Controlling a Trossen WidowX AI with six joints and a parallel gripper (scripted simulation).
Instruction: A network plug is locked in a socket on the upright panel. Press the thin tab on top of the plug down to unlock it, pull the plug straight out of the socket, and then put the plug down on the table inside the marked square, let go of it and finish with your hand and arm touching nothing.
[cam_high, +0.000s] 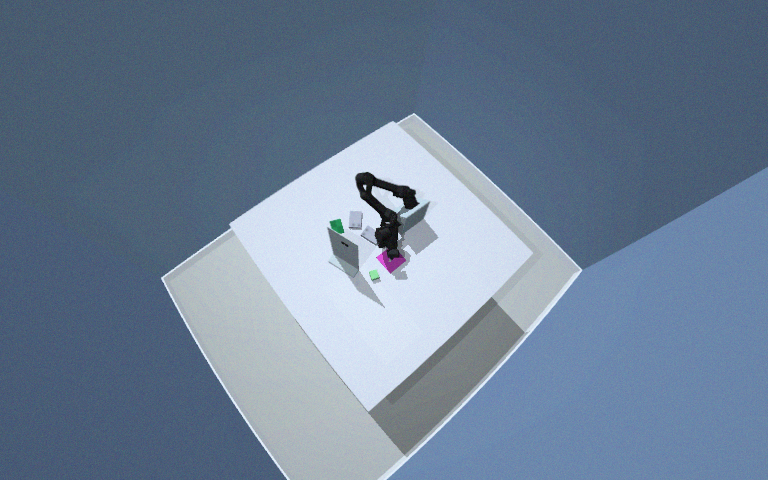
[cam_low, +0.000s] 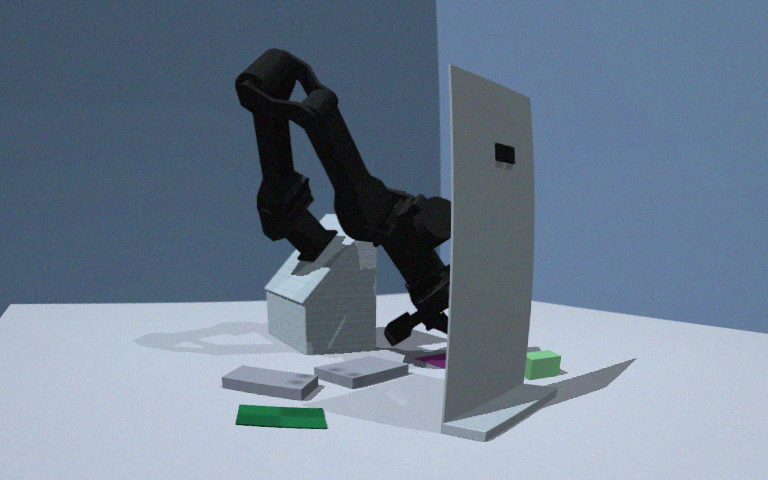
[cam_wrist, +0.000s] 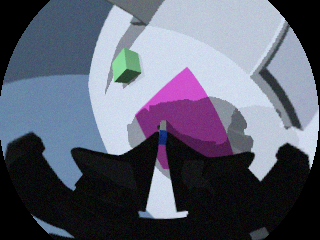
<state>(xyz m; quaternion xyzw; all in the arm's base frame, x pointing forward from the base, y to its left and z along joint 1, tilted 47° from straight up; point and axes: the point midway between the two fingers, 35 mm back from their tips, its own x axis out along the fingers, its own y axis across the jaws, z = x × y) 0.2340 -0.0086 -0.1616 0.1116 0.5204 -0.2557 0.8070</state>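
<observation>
Now: gripper tip 1 cm short of the blue network plug. Round my gripper tip: light green cube 13 cm ahead, 1 cm to the left, 1 cm below; then grey upright panel 20 cm ahead, 14 cm to the right, 14 cm above; then magenta marked square 2 cm below, 1 cm behind.
</observation>
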